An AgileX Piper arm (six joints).
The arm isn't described. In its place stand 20 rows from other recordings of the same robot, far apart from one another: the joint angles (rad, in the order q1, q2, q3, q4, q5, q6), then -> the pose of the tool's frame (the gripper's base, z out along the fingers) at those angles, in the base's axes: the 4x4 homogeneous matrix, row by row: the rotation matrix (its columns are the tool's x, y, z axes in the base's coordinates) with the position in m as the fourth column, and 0 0 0 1 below.
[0.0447 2.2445 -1.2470 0.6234 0.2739 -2.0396] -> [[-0.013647 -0.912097 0.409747 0.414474], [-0.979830 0.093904 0.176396 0.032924], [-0.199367 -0.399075 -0.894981 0.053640], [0 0 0 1]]
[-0.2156 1.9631 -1.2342 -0.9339 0.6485 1.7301] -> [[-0.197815 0.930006 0.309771 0.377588], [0.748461 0.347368 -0.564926 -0.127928], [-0.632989 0.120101 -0.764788 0.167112], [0 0 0 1]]
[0.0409 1.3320 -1.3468 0.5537 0.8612 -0.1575] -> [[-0.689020 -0.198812 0.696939 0.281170], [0.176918 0.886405 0.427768 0.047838], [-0.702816 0.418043 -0.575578 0.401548], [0 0 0 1]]
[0.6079 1.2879 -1.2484 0.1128 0.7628 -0.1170] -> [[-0.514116 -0.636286 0.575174 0.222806], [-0.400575 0.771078 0.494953 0.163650], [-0.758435 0.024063 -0.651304 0.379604], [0 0 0 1]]
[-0.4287 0.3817 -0.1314 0.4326 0.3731 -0.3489] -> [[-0.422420 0.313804 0.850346 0.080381], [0.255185 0.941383 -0.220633 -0.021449], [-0.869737 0.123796 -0.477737 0.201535], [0 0 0 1]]
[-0.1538 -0.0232 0.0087 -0.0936 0.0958 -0.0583] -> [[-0.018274 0.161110 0.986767 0.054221], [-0.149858 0.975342 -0.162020 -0.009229], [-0.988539 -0.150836 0.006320 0.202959], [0 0 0 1]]
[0.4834 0.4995 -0.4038 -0.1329 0.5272 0.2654] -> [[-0.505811 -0.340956 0.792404 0.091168], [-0.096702 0.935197 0.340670 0.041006], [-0.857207 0.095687 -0.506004 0.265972], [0 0 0 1]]
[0.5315 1.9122 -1.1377 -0.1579 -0.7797 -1.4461] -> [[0.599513 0.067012 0.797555 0.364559], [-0.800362 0.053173 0.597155 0.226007], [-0.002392 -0.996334 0.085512 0.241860], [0 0 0 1]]
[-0.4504 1.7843 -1.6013 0.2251 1.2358 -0.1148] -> [[-0.887248 0.344197 0.307114 0.342394], [0.385975 0.918525 0.085642 -0.144257], [-0.252615 0.194524 -0.947811 0.302456], [0 0 0 1]]
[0.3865 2.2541 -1.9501 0.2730 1.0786 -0.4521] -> [[-0.706740 -0.687040 0.168806 0.439440], [-0.618062 0.715695 0.325239 0.202184], [-0.344266 0.125527 -0.930443 0.200482], [0 0 0 1]]
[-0.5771 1.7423 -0.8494 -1.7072 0.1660 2.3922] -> [[-0.057345 0.866010 0.496727 0.276315], [0.780372 0.349205 -0.518725 -0.197666], [-0.622680 0.357886 -0.695835 0.165705], [0 0 0 1]]
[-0.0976 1.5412 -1.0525 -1.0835 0.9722 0.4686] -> [[-0.944678 0.144154 0.294623 0.295171], [-0.141367 0.631590 -0.762305 -0.095645], [-0.295971 -0.761783 -0.576271 0.276224], [0 0 0 1]]
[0.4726 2.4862 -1.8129 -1.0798 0.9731 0.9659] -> [[-0.828341 0.057021 0.557314 0.467851], [-0.304848 0.788750 -0.533798 0.164681], [-0.470019 -0.612063 -0.635972 0.086249], [0 0 0 1]]
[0.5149 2.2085 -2.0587 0.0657 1.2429 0.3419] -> [[-0.964605 -0.174501 0.197706 0.410332], [-0.138501 0.973256 0.183278 0.238669], [-0.224400 0.149408 -0.962975 0.245534], [0 0 0 1]]
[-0.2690 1.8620 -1.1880 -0.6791 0.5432 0.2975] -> [[-0.910937 0.144928 0.386250 0.362002], [-0.045508 0.895247 -0.443240 -0.130442], [-0.410027 -0.421342 -0.808918 0.188281], [0 0 0 1]]
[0.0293 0.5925 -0.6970 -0.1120 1.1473 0.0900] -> [[-0.812855 0.065497 0.578771 0.081923], [0.019766 0.996187 -0.084973 -0.006875], [-0.582130 -0.057631 -0.811051 0.308289], [0 0 0 1]]
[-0.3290 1.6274 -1.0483 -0.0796 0.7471 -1.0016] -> [[-0.733185 -0.614252 0.291778 0.297151], [-0.670163 0.725482 -0.156710 -0.106645], [-0.115421 -0.310436 -0.943561 0.217850], [0 0 0 1]]
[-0.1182 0.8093 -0.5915 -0.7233 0.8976 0.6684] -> [[-0.688008 0.546868 0.477053 0.127391], [0.223395 0.785045 -0.577753 -0.062548], [-0.690463 -0.290928 -0.662285 0.282924], [0 0 0 1]]
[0.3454 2.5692 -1.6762 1.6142 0.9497 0.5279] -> [[-0.264040 0.955971 0.128074 0.433025], [0.415521 -0.007088 0.909556 0.234389], [0.870416 0.293377 -0.395355 0.041861], [0 0 0 1]]
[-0.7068 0.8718 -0.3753 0.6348 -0.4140 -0.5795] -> [[-0.041449 0.812275 0.581801 0.118826], [0.052955 0.583268 -0.810551 -0.130022], [-0.997736 -0.002787 -0.067190 0.278288], [0 0 0 1]]
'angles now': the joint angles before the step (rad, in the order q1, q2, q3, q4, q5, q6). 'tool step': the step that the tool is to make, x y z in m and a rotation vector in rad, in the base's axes. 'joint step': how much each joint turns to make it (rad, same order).
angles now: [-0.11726, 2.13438, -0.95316, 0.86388, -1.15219, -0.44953]
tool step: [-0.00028, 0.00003, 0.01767, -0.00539, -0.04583, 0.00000]
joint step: [-0.00001, -0.04613, -0.00001, -0.00001, 0.00001, 0.00001]
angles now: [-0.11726, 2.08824, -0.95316, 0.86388, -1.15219, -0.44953]
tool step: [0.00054, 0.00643, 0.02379, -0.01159, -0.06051, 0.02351]
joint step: [0.01555, -0.06140, -0.00002, -0.00936, 0.00002, 0.00000]
